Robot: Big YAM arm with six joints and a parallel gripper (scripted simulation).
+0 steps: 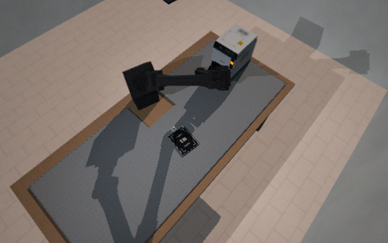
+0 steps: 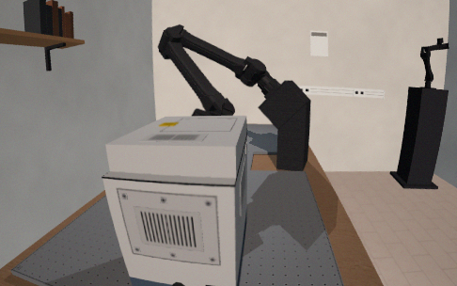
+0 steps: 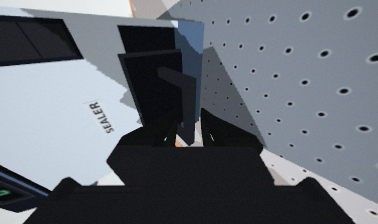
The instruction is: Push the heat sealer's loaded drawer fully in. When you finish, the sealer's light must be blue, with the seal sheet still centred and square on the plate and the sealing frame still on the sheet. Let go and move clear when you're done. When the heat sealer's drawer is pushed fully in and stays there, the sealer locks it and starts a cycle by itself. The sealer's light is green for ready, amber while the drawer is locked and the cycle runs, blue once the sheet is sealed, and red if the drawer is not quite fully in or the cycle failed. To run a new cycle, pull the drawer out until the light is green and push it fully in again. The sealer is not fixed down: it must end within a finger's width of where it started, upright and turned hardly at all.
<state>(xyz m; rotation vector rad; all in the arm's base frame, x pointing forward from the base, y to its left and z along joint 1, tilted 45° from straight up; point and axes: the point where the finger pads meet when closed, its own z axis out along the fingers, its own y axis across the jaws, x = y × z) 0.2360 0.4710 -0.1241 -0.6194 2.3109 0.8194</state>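
My gripper is now 120 mm to the right of the black sealer drawer, 20 mm past it and 10 mm above it.
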